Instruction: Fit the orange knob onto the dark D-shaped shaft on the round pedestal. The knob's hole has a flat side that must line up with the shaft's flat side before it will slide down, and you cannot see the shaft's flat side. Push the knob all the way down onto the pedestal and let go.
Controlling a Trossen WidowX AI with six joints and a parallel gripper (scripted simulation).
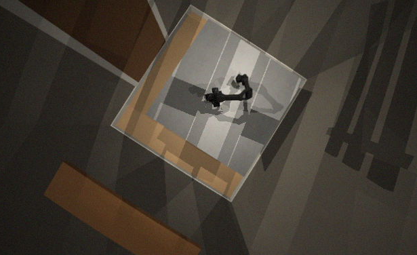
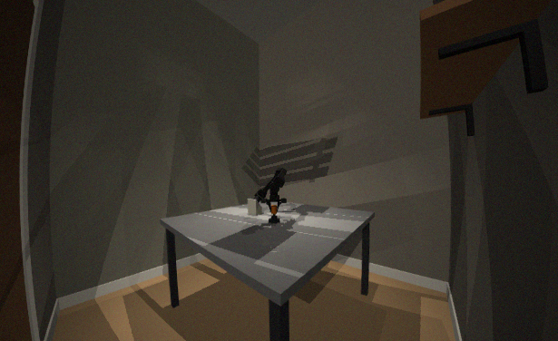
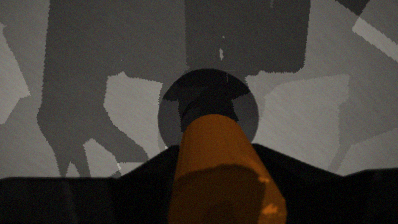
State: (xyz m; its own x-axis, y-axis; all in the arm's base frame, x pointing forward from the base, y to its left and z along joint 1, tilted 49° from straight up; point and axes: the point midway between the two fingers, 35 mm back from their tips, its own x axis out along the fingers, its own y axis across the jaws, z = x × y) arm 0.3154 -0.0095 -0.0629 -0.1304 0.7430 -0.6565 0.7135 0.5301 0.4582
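The orange knob is 20 mm above my gripper tip. The rest, counted from my gripper tip: dark round pedestal 40 mm below.
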